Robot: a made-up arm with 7 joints.
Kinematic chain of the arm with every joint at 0, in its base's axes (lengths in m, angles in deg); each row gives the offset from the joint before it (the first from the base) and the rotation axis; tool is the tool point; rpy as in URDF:
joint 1: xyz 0 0 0.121 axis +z
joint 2: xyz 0 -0.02 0.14 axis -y
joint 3: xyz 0 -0.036 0.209 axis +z
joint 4: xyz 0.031 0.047 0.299 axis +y
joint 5: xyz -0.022 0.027 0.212 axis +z
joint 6: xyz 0 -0.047 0.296 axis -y
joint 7: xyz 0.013 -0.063 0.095 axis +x
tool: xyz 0 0 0 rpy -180 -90 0
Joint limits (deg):
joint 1: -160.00..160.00
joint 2: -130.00..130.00
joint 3: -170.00..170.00
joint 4: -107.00..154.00
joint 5: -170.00..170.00
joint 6: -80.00..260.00
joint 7: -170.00..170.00
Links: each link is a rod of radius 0.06 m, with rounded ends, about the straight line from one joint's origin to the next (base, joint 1, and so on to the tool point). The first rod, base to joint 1, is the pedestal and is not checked.
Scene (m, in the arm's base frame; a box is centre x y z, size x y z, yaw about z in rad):
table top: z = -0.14
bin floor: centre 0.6 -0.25 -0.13 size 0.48 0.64 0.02 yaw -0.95
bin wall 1: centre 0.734 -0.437 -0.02 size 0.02 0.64 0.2 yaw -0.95
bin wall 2: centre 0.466 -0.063 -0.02 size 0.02 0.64 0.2 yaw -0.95
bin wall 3: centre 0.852 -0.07 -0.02 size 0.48 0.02 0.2 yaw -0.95
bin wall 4: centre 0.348 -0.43 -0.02 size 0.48 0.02 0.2 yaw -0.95
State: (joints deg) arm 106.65 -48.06 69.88 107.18 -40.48 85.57 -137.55
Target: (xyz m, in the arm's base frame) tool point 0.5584 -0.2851 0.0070
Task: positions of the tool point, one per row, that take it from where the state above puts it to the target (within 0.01 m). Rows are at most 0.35 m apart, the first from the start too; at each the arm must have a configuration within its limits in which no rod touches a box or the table.
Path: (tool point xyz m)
1: -0.6033 0.0423 0.6579
2: -0.4671 -0.2400 0.7410
3: -0.2391 -0.4691 0.7244
4: 0.0341 -0.5957 0.6138
5: 0.2924 -0.5969 0.4328
6: 0.4796 -0.4817 0.2170
7: 0.5584 -0.2851 0.0070

